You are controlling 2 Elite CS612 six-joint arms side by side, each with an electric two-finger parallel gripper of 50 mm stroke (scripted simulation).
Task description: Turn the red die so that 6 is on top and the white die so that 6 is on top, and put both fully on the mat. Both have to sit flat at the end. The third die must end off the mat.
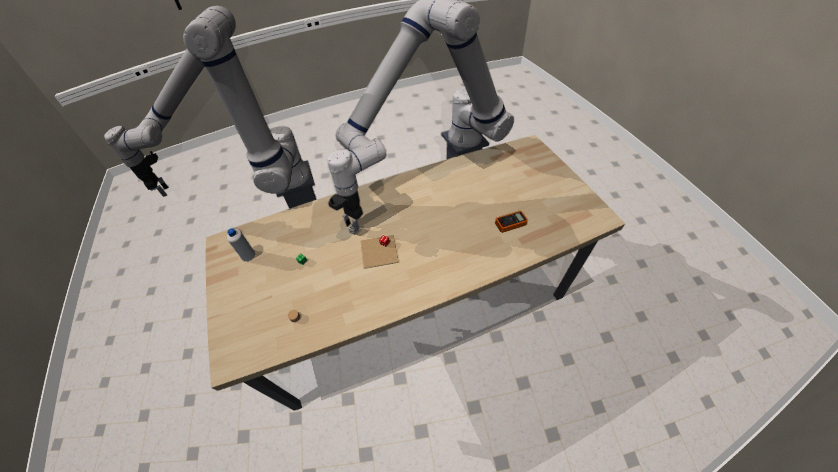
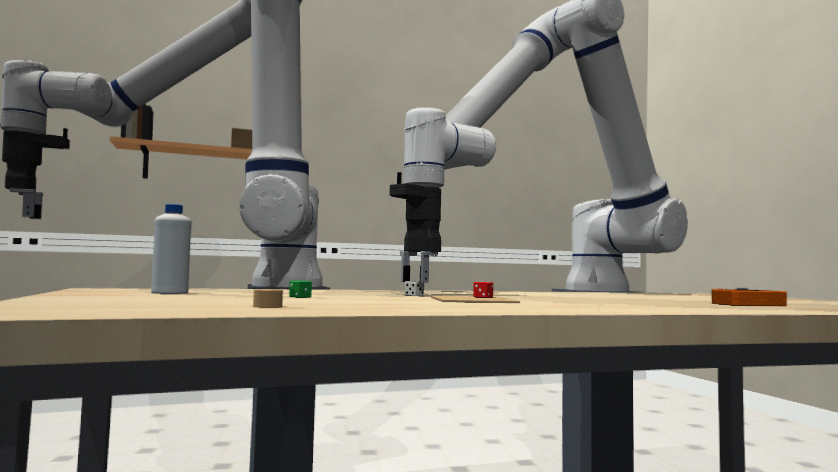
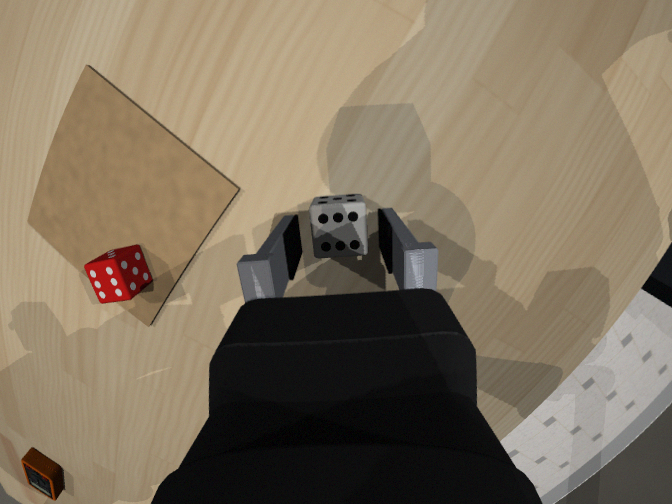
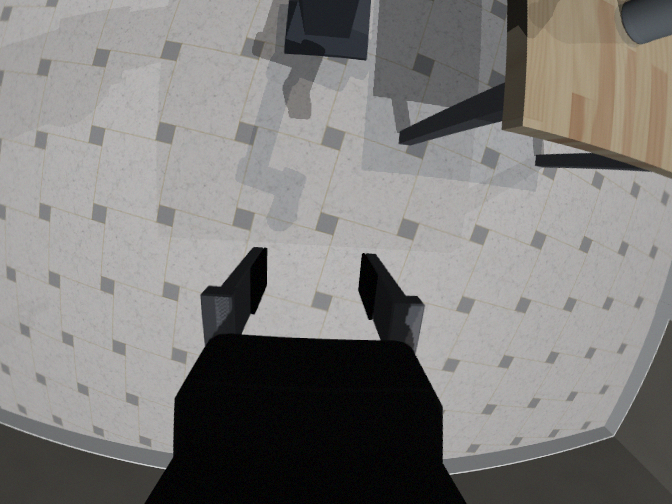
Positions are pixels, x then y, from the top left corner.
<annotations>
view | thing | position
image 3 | left gripper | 339, 231
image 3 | red die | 118, 275
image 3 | brown mat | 114, 177
</annotations>
